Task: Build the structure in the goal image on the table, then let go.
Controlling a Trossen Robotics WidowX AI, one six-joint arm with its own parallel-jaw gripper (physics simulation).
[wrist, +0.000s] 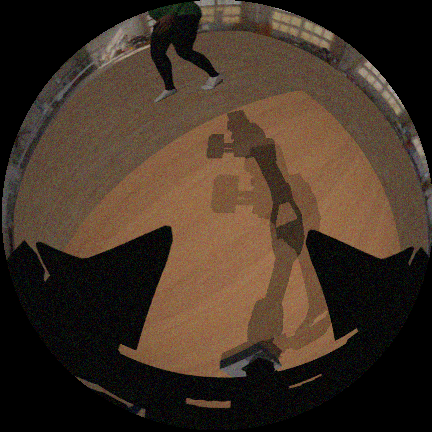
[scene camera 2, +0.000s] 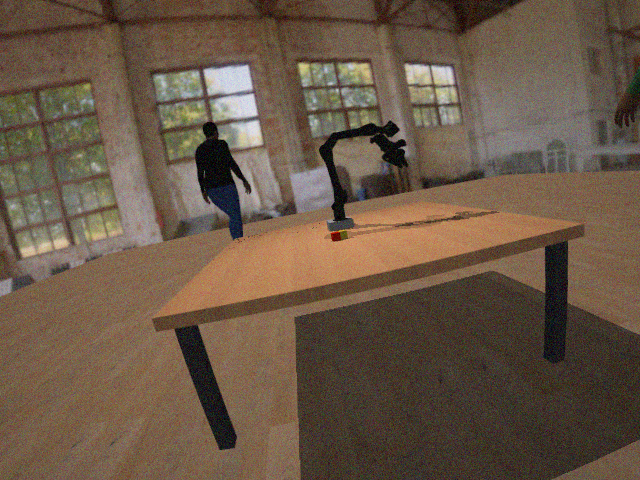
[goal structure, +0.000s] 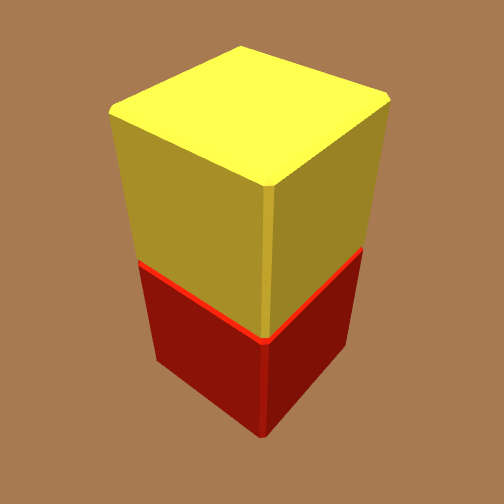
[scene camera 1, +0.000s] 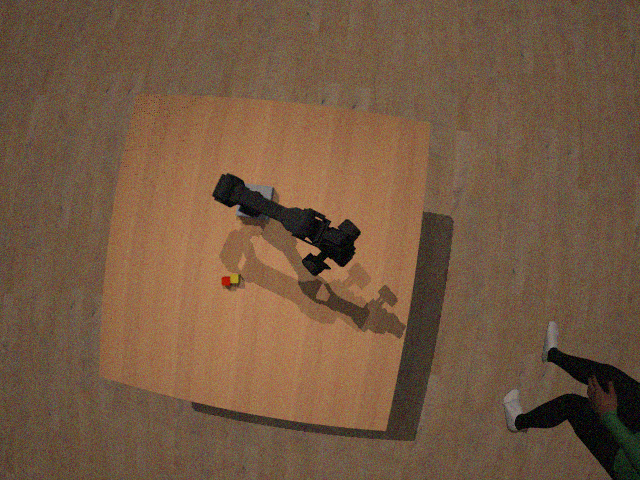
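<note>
A small red block and a small yellow block sit side by side on the table, apparently touching, near the arm's base. They look level with each other. The blocks do not show in the wrist view. My gripper is open and empty. It hangs high above the table, well away from the blocks, to their right in both scene views. In the wrist view its two dark fingers stand wide apart with table top between them.
The arm stands on a grey base, just behind the blocks in scene camera 2. Arm shadows fall across the table. A person in green is on the floor beyond the table edge; another in black stands behind the table.
</note>
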